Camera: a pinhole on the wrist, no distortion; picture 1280 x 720 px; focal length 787.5 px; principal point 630.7 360.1 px. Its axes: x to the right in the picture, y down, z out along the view. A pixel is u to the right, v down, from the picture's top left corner.
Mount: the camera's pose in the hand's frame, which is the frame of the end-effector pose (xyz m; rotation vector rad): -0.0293 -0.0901 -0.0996 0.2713 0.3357 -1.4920
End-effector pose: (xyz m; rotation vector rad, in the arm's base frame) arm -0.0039 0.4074 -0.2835 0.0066 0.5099 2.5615
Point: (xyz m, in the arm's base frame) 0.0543 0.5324 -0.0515
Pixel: 189 388
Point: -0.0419 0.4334 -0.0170
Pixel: outside the picture
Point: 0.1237 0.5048 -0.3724
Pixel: 1068 87
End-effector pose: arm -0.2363 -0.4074 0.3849 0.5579 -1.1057 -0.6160
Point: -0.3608 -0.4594 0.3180
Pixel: 366 262
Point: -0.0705 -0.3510 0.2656
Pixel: behind the camera
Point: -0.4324 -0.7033 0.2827
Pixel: 870 555
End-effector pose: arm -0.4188 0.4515 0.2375 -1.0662 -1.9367 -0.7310
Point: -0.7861 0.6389 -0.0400
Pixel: 570 315
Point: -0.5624 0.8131 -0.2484
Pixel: 165 95
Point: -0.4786 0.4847 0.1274
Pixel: 88 206
